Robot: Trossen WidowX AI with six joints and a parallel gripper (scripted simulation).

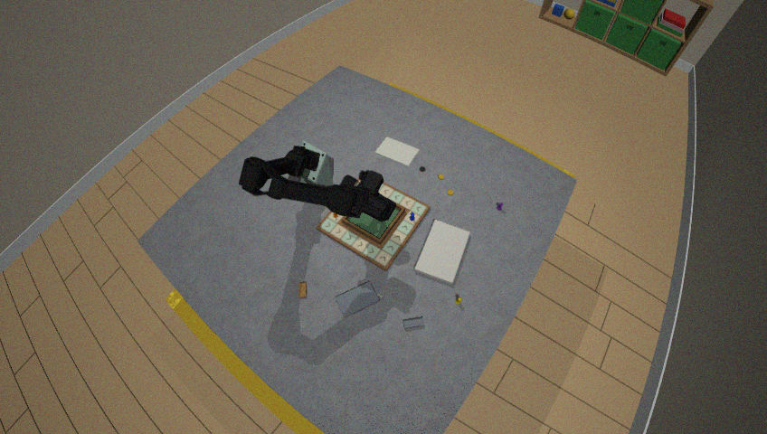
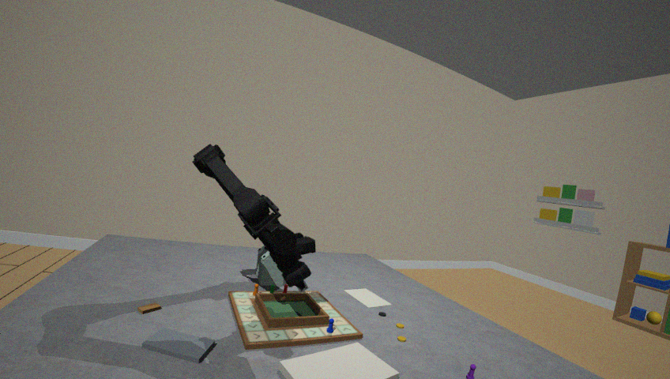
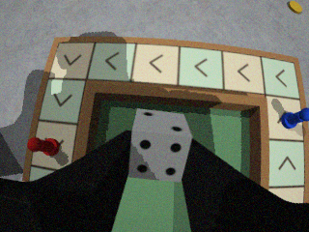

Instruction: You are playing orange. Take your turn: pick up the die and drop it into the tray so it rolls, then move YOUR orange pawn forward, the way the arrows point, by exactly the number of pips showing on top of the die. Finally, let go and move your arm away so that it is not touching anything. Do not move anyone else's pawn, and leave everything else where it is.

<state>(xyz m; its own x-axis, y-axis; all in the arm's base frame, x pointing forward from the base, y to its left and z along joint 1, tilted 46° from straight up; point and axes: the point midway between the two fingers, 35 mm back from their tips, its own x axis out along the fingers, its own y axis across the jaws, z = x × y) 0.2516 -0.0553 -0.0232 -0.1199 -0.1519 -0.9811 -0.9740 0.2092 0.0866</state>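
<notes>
Now: gripper tip right at the white die. Also, from my gripper tip: green pawn: 10 cm behind, 4 cm to the right, 5 cm below; green tray: 1 cm ahead, 3 cm to the right, 7 cm below; red pawn: 10 cm behind, 5 cm below.
</notes>
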